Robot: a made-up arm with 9 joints. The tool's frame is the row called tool.
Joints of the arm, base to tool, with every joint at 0 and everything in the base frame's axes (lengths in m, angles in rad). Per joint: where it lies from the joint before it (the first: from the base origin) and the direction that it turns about. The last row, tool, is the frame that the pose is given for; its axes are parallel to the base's.
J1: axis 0 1 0 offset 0.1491 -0.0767 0.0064
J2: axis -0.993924 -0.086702 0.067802 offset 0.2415 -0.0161 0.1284
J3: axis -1 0 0 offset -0.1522 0.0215 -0.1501
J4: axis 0 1 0 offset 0.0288 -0.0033 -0.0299
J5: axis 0 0 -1 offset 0.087 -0.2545 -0.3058
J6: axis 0 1 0 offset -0.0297 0.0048 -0.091
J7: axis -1 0 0 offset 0.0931 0.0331 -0.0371
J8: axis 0 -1 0 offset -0.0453 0.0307 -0.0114
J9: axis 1 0 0 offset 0.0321 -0.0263 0.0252
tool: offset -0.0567 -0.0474 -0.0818
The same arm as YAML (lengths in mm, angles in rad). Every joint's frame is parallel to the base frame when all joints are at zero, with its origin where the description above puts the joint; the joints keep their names.
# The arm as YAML. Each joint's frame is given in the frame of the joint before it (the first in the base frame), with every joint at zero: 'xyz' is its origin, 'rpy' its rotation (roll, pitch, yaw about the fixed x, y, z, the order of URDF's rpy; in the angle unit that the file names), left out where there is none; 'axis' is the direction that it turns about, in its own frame. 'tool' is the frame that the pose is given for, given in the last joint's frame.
units:
  length: mm
  angle: rad
joints:
  - name: J1
    type: revolute
    origin:
      xyz: [149.1, -76.7, 6.4]
    axis: [0.0, 1.0, 0.0]
  - name: J2
    type: revolute
    origin:
      xyz: [241.5, -16.1, 128.4]
    axis: [-0.993924, -0.086702, 0.067802]
  - name: J3
    type: revolute
    origin:
      xyz: [-152.2, 21.5, -150.1]
    axis: [-1.0, 0.0, 0.0]
  - name: J4
    type: revolute
    origin:
      xyz: [28.8, -3.3, -29.9]
    axis: [0.0, 1.0, 0.0]
  - name: J5
    type: revolute
    origin:
      xyz: [87.0, -254.5, -305.8]
    axis: [0.0, 0.0, -1.0]
  - name: J6
    type: revolute
    origin:
      xyz: [-29.7, 4.8, -91.0]
    axis: [0.0, 1.0, 0.0]
  - name: J7
    type: revolute
    origin:
      xyz: [93.1, 33.1, -37.1]
    axis: [-1.0, 0.0, 0.0]
  - name: J8
    type: revolute
    origin:
      xyz: [-45.3, 30.7, -11.4]
    axis: [0.0, -1.0, 0.0]
  - name: J9
    type: revolute
    origin:
      xyz: [32.1, -26.3, 25.2]
    axis: [1.0, 0.0, 0.0]
tool:
  origin:
    xyz: [-56.7, -47.4, -81.8]

